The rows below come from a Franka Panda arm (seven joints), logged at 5 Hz.
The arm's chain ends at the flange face. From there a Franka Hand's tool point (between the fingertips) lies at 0.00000 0.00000 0.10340 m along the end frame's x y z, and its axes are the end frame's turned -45 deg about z.
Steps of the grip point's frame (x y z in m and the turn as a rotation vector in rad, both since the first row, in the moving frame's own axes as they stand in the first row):
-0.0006, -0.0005, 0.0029, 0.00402, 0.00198, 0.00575
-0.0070, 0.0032, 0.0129, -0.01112, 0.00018, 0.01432
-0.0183, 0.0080, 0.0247, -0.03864, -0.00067, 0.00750
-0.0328, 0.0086, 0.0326, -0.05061, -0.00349, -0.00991
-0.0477, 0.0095, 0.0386, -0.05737, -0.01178, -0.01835
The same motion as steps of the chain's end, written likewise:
-0.0006, 0.0005, 0.0029, 0.00424, -0.00144, 0.00575
-0.0035, 0.0064, 0.0129, -0.00774, 0.00799, 0.01432
-0.0100, 0.0157, 0.0248, -0.02780, 0.02685, 0.00750
-0.0206, 0.0253, 0.0327, -0.03825, 0.03332, -0.00991
-0.0304, 0.0354, 0.0388, -0.04890, 0.03224, -0.01835

